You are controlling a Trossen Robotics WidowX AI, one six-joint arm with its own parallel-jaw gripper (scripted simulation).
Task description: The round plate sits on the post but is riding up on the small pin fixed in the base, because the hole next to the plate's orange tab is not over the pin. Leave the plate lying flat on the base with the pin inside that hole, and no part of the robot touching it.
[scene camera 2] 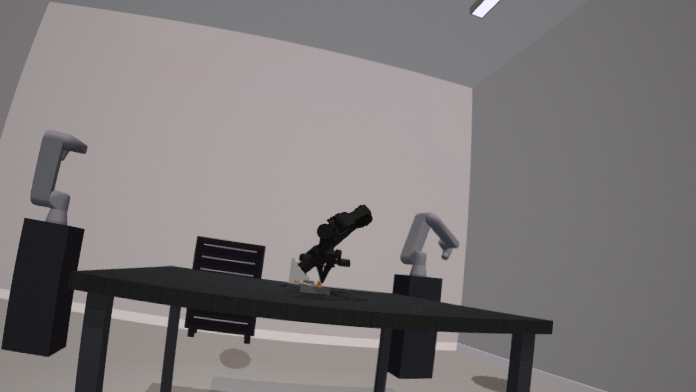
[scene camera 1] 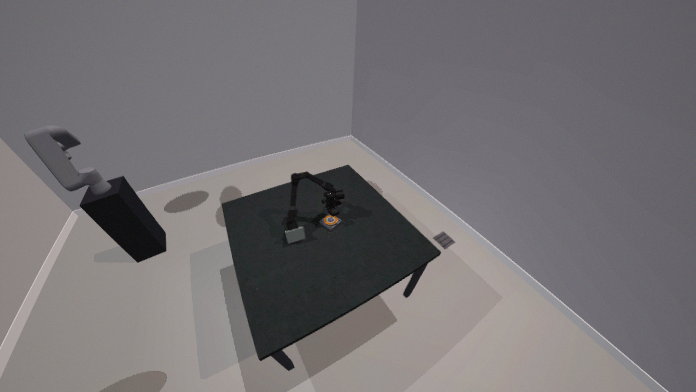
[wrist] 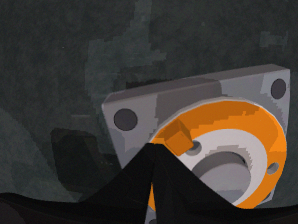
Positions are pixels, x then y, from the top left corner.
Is my gripper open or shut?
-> Shut.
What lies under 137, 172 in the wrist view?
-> My gripper.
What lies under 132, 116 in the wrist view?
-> A base.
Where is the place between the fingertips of my gripper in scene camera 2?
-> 321, 283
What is my gripper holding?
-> Nothing.
